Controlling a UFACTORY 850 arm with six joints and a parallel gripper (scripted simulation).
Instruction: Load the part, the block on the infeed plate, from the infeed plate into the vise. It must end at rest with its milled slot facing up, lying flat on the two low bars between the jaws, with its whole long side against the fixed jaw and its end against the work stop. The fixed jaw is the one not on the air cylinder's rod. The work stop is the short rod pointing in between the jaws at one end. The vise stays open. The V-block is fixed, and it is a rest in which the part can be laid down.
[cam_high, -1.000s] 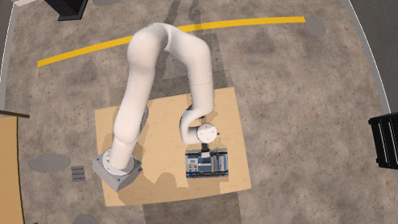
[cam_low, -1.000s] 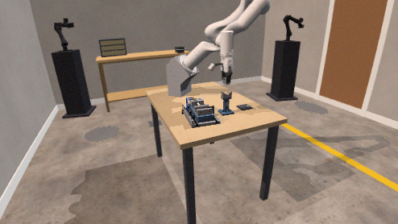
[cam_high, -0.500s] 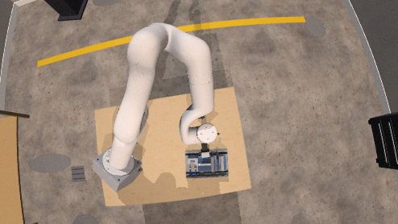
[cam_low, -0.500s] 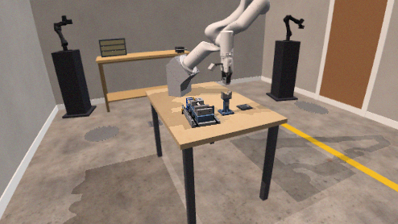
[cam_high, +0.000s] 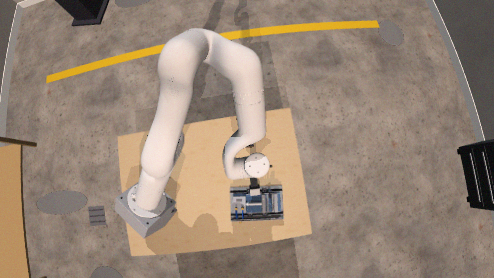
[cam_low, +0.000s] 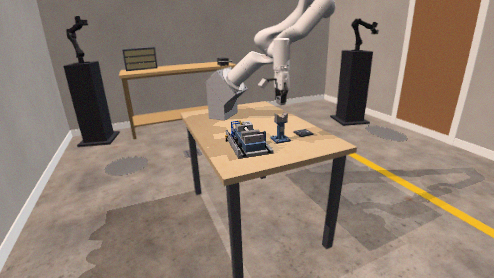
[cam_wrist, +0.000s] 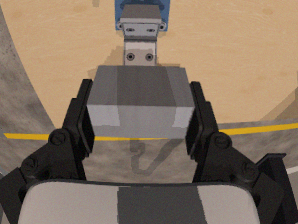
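Right now the part is 1 cm to the left of my hand and 1 cm below it. Also, from my hand: white cylinder rod 19 cm to the right, 17 cm below, 2 cm ahead; work stop 16 cm below, 13 cm to the right, 10 cm ahead; grey vise jaw 18 cm to the right, 17 cm below, 7 cm ahead.
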